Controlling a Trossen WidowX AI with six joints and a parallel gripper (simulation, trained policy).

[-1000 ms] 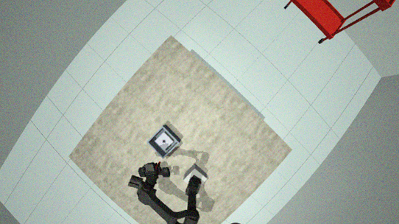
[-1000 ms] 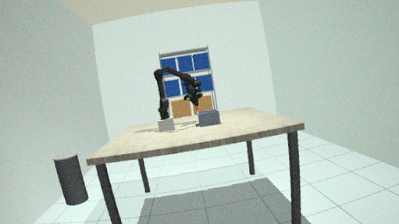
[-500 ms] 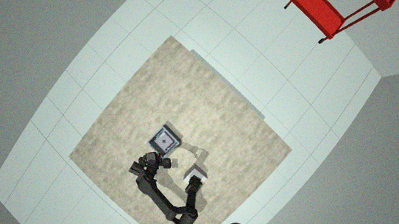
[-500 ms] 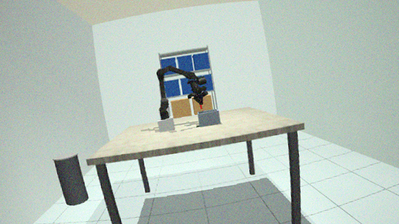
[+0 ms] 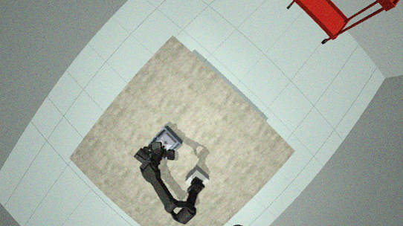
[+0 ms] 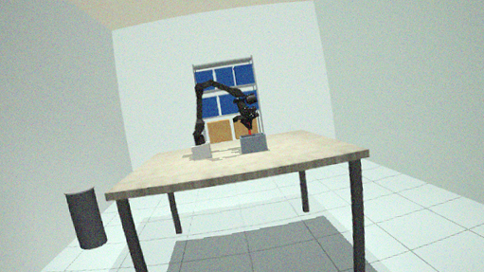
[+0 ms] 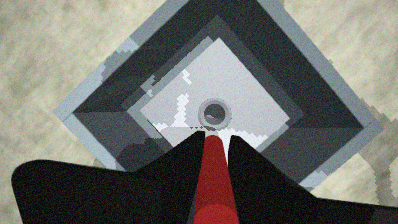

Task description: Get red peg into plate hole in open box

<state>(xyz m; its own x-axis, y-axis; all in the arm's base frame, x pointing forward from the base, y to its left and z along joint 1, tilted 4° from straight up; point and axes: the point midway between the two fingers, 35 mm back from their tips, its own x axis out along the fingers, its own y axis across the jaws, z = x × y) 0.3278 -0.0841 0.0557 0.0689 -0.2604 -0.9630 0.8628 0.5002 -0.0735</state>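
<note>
The red peg is 1 cm to the left of my gripper tip, 1 cm behind it and 1 cm above it. The rest, counted from my gripper tip: grey box: 11 cm below, 1 cm to the right.
</note>
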